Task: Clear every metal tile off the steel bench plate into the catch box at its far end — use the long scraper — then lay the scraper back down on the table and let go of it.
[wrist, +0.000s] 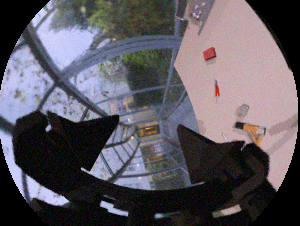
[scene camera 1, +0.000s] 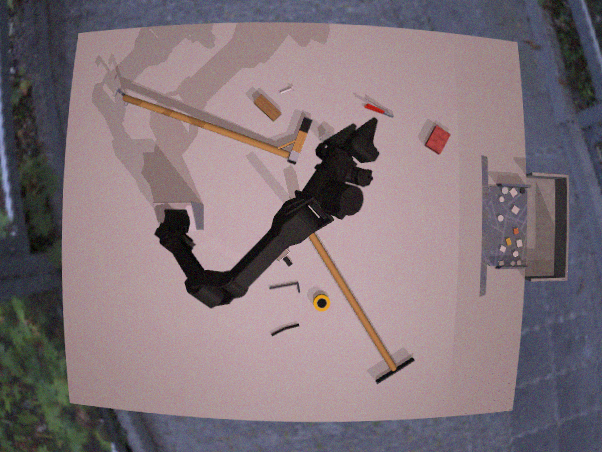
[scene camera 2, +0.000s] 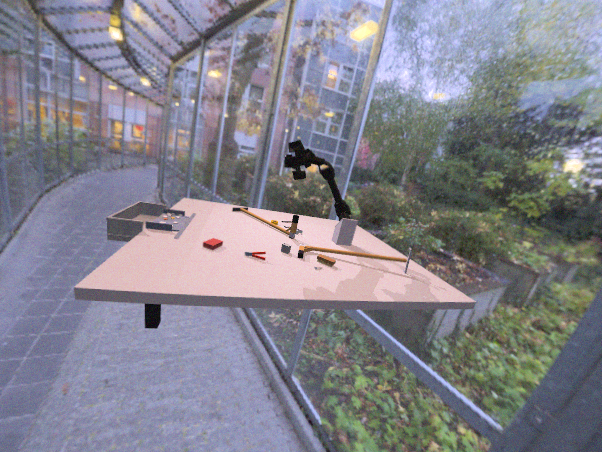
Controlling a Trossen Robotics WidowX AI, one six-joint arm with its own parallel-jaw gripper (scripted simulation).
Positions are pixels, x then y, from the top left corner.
Scene:
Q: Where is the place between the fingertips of my gripper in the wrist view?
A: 148,122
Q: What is my gripper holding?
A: Nothing.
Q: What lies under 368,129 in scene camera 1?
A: My gripper.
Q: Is my gripper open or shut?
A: Open.

